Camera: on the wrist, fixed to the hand. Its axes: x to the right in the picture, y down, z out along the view.
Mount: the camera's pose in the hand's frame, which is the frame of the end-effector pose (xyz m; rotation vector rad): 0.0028 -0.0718 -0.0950 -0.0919 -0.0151 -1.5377
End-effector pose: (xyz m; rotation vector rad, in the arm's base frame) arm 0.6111 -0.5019 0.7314 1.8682 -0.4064 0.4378
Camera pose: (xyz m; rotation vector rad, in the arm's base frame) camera 0.6382 -0.3893 0.7037 1.5694 0.9782 -0.6275
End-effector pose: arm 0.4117 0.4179 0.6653 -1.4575 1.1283 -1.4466
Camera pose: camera 0.3216 0.4427 0.7392 2.1407 0.1705 1.8987
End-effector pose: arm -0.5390 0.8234 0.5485 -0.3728 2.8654 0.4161
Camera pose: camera -0.5387 0.7273 0.6188 -2.1842 1.7109 0.1865
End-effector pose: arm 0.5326 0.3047 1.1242 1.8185 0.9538 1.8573
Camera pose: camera 0.4257 0.3373 1.0829 0.5167 1.5241 0.8138
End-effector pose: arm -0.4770 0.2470 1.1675 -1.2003 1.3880 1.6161
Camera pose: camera -0.3923 0.1681 1.1394 -1.6103 0.0772 0.5294
